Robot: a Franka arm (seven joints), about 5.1 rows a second.
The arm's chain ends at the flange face. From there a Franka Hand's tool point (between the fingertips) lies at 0.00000 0.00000 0.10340 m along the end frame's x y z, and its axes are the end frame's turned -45 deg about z.
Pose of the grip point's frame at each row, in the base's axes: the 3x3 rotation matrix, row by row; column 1 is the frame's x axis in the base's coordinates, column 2 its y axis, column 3 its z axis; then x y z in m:
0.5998 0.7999 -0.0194; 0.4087 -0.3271 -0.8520; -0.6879 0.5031 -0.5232; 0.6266 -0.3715 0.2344
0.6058 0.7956 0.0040; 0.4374 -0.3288 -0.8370; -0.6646 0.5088 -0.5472; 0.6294 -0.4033 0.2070
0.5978 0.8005 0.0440; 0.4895 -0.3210 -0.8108; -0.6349 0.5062 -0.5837; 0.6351 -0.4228 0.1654
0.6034 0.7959 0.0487; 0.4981 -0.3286 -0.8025; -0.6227 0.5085 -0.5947; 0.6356 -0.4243 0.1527
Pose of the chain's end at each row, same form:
0.9897 0.1415 -0.0194; 0.0577 -0.5203 -0.8520; -0.1307 0.8422 -0.5232; 0.6286 -0.2834 0.2885
0.9909 0.1342 0.0040; 0.0768 -0.5418 -0.8370; -0.1102 0.8297 -0.5472; 0.6290 -0.3168 0.2636
0.9887 0.1433 0.0440; 0.1191 -0.5731 -0.8108; -0.0910 0.8069 -0.5837; 0.6306 -0.3390 0.2258
0.9895 0.1361 0.0487; 0.1199 -0.5846 -0.8025; -0.0808 0.7999 -0.5947; 0.6306 -0.3413 0.2142

